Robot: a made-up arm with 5 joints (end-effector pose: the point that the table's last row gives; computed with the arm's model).
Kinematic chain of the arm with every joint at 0, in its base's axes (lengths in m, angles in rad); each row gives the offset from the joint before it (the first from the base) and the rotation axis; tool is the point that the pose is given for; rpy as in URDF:
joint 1: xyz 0.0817 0 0.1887 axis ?
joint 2: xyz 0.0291 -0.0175 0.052 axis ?
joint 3: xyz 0.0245 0 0.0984 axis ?
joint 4: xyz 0.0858 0 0.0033 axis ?
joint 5: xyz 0.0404 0.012 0 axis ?
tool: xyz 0 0 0 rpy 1.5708 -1.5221 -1.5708
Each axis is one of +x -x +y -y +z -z.
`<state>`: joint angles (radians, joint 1 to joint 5).
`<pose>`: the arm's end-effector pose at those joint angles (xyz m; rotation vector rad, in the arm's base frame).
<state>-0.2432 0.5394 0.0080 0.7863 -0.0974</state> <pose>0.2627 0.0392 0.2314 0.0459 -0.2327 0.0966</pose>
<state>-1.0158 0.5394 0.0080 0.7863 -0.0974</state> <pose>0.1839 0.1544 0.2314 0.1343 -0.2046 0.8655</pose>
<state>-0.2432 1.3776 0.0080 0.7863 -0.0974</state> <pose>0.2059 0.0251 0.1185 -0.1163 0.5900 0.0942</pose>
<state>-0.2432 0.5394 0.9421 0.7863 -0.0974</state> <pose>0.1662 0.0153 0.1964 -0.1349 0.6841 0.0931</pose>
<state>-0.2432 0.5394 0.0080 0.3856 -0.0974</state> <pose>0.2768 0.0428 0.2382 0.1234 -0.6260 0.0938</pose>
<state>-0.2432 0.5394 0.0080 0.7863 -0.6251</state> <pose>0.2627 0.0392 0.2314 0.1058 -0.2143 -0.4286</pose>
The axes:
joint 1: -z
joint 2: +y
joint 3: +y
joint 4: +y
joint 5: -x

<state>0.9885 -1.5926 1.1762 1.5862 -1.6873</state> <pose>0.0898 -0.0223 0.2636 0.2029 -0.5175 -2.6758</pose>
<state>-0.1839 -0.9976 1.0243 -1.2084 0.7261</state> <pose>0.1426 0.0057 0.3530 -0.6788 -2.6949 0.2286</pose>
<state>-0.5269 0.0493 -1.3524 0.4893 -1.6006</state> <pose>0.1758 0.0484 0.4508 2.1709 -1.1376 -0.5187</pose>
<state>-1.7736 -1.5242 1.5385 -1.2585 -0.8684</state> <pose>0.0809 0.0312 0.3101 2.7663 -0.6344 0.1942</pose>
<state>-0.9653 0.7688 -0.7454 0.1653 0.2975</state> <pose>0.2232 0.1947 0.2881 0.5112 -1.3653 1.0055</pose>
